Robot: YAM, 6 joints.
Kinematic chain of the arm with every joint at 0, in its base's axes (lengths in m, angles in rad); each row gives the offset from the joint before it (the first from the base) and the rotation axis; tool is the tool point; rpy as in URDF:
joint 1: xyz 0 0 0.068 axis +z
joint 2: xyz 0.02 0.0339 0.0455 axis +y
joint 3: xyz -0.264 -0.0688 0 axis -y
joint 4: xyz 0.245 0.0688 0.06 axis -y
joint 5: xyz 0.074 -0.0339 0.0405 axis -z
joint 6: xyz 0.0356 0 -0.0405 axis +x
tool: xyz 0 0 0 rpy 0 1.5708 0
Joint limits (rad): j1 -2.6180..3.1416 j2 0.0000..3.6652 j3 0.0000..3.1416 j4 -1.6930..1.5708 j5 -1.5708..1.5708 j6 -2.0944..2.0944
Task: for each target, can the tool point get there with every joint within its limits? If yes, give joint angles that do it. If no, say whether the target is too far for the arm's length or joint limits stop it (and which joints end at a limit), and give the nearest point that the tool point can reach.
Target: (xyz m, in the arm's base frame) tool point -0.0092 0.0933 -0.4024
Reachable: no: joint limits stop it (at a limit: joint 2) | nearest point -0.0111 0.1127 -0.3541 | short by 0.052 m
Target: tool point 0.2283 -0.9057 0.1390
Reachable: no: too far | nearest point 0.1578 -0.6260 0.1310 | short by 0.289 m
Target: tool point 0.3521 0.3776 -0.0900
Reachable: yes | joints 0.8139 2.9624 2.1080 -0.4354 -0.0936 -1.5789
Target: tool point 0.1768 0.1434 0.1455
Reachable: yes | joints 0.8161 1.3660 0.3844 0.3283 1.0314 -0.2603
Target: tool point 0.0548 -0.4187 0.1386
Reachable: yes | joints -1.4786 2.0492 1.3049 -0.2288 -0.4668 1.3393
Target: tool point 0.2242 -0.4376 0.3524
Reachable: yes | joints -1.0690 2.2463 2.4406 -0.9511 0.4035 0.5486
